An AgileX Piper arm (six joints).
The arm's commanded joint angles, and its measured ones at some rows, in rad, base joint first. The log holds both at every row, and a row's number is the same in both.
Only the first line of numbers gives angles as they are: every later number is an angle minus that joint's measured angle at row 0.
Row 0, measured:
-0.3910 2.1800 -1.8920 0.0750 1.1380 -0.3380
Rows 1 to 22, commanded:
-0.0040 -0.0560 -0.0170 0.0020 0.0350 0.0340
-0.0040 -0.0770 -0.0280 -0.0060 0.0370 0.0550
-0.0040 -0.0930 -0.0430 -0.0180 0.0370 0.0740
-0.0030 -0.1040 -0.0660 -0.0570 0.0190 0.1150
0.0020 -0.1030 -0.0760 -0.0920 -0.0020 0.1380
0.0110 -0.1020 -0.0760 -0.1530 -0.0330 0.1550
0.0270 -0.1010 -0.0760 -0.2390 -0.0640 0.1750
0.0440 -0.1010 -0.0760 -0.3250 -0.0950 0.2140
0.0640 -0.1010 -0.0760 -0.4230 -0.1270 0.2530
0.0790 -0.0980 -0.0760 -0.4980 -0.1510 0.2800
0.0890 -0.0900 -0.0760 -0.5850 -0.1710 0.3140
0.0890 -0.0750 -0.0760 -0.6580 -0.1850 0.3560
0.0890 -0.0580 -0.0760 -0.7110 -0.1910 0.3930
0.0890 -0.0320 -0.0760 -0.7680 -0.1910 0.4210
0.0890 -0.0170 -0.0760 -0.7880 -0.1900 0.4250
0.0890 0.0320 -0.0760 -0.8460 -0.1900 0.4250
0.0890 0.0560 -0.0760 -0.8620 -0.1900 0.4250
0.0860 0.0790 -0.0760 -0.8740 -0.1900 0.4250
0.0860 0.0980 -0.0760 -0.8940 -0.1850 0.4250
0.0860 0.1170 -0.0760 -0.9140 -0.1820 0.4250
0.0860 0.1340 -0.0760 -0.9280 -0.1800 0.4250
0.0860 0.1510 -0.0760 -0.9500 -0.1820 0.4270
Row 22, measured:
0.0900 0.1320 -0.0720 -0.9040 -0.1780 0.4190
